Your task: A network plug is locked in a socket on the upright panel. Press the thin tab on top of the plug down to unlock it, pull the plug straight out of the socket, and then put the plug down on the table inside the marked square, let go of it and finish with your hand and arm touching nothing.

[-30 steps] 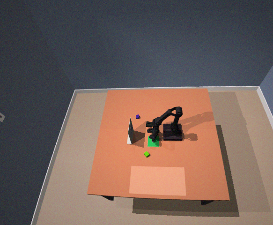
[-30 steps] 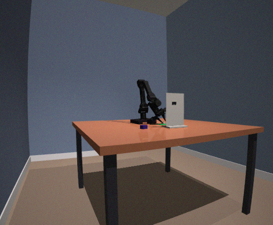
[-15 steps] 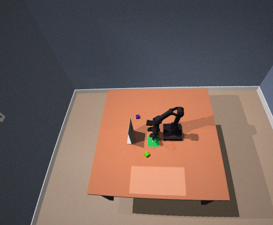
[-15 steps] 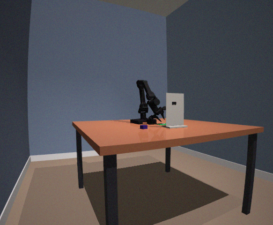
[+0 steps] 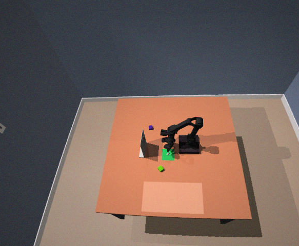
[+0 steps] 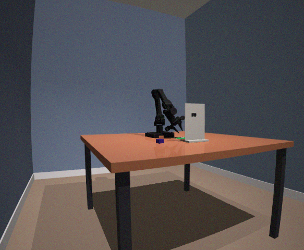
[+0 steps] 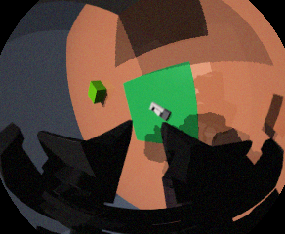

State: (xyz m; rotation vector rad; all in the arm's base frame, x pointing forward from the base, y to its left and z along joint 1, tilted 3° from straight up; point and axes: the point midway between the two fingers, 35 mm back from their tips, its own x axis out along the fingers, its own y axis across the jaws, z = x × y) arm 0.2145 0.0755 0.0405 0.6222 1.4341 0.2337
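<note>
Right now the green marked square is 10 mm to the left of my gripper tip and 50 mm below it. From my gripper tip the other things lie so: white upright panel 240 mm ahead, 20 mm to the right, 70 mm above.
</note>
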